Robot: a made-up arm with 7 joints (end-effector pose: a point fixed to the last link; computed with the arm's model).
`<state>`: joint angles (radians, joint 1 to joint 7).
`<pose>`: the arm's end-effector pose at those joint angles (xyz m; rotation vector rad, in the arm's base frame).
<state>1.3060 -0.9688 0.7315 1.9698 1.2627 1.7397 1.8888</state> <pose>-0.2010 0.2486 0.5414 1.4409 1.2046 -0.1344</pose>
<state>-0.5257 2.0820 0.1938 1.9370 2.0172 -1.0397 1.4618</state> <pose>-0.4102 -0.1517 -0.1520 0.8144 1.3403 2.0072</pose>
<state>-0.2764 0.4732 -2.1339 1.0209 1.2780 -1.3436 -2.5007</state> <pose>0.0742 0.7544 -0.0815 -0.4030 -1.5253 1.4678</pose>
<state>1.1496 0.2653 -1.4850 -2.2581 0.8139 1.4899 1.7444</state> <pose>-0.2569 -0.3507 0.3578 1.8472 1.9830 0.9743</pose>
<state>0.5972 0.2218 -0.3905 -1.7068 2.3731 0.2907 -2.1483</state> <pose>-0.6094 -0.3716 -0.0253 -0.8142 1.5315 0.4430</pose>
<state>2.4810 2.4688 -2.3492 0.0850 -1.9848 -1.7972 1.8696</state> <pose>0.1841 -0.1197 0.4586 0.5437 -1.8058 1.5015</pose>
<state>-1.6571 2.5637 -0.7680 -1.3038 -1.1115 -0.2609 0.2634</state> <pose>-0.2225 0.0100 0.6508 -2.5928 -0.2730 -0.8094</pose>
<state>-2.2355 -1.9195 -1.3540 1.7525 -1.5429 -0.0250 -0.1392</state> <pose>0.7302 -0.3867 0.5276 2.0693 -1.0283 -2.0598</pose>
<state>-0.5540 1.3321 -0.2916 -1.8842 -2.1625 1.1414 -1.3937</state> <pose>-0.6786 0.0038 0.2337 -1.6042 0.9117 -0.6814</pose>
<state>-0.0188 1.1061 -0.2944 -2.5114 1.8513 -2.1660 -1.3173</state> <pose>-0.1757 -0.2144 -0.0200 -0.1299 -0.9075 -2.6283</pose>
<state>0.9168 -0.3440 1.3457 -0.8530 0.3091 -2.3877 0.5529</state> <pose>0.2410 -0.0284 -0.2423 0.0249 -1.6587 -1.0106</pose>
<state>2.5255 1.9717 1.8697 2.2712 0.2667 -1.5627 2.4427</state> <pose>-0.2592 -0.1349 0.1303 1.4313 0.8306 1.9243</pose>
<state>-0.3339 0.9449 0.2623 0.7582 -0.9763 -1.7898 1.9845</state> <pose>0.1014 0.3202 -0.1844 1.5586 -0.5435 -1.2076</pose>
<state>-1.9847 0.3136 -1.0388 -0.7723 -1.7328 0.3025 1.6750</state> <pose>-0.0958 0.4106 -0.4376 0.4013 0.7625 -0.5996</pose>
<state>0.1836 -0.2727 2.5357 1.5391 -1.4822 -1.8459 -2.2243</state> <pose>-0.1051 -0.2477 0.1253 -2.1822 1.2061 1.8347</pose>
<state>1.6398 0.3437 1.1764 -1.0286 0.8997 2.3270 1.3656</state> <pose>-0.1882 0.1123 -0.1065 1.3075 -1.8416 1.0547</pose>
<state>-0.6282 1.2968 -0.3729 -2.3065 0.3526 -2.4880 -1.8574</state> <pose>-0.4912 0.3042 0.0579 1.1874 0.1309 1.7504</pose>
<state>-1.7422 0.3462 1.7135 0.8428 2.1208 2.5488 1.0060</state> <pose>-0.1168 0.0452 0.2863 -1.7004 1.7031 1.1341</pose>
